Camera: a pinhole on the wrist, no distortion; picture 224 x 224 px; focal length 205.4 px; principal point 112.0 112.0 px. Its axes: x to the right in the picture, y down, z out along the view. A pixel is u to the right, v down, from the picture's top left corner.
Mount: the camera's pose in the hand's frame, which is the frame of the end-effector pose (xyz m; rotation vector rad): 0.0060 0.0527 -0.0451 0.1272 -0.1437 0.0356
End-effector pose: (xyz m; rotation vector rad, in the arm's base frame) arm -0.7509 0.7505 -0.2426 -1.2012 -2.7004 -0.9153
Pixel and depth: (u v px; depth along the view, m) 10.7 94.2 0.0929
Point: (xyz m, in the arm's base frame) -0.6856 0.7531 -0.2727
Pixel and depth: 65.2 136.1 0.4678
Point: -0.5273 0.8791 -0.6002
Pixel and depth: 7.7 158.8 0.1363
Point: -0.6332 0.7731 -0.3012
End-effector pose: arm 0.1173 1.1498 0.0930 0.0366 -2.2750 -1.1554
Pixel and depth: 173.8 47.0 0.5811
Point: -0.2840 1.3820 -0.2459
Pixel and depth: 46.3 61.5 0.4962
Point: 0.0599 1.4192 -0.2971
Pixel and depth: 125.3 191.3 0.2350
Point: 0.0553 1.3701 0.0788
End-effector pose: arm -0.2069 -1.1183 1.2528 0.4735 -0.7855 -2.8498
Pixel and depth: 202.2 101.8 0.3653
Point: -0.4277 -0.9784 1.4908
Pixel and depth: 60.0 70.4 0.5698
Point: -0.1781 -0.7259 1.6253
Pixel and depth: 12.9 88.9 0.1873
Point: -0.1460 -1.0403 1.3840
